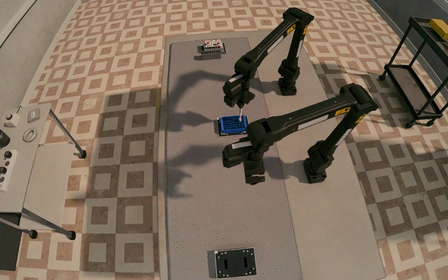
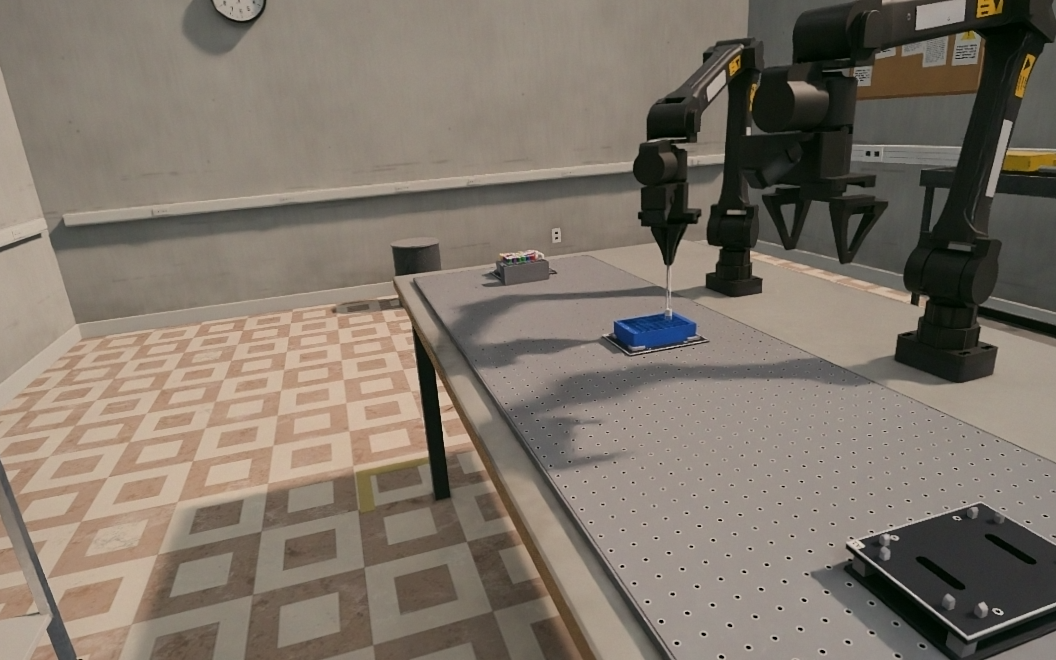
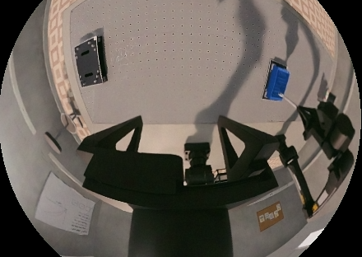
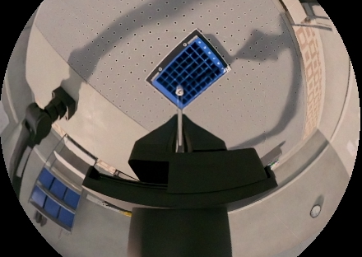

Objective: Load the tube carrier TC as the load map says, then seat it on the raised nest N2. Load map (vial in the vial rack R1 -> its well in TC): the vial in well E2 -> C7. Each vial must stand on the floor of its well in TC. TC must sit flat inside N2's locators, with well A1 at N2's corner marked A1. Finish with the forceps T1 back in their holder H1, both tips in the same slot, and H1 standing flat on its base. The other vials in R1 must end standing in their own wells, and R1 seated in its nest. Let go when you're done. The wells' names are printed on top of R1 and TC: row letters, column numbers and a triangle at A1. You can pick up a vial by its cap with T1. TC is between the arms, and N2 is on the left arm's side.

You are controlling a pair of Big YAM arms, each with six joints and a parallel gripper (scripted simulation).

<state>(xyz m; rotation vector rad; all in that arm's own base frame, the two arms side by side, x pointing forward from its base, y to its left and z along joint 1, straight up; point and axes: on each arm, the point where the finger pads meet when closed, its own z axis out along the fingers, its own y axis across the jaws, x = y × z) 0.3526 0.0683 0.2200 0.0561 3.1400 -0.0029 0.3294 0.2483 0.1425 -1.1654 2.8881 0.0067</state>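
My right hand is 30 mm above the forceps T1. Round my right hand: nest N2: 110 mm ahead, 700 mm to the left, 120 mm below.
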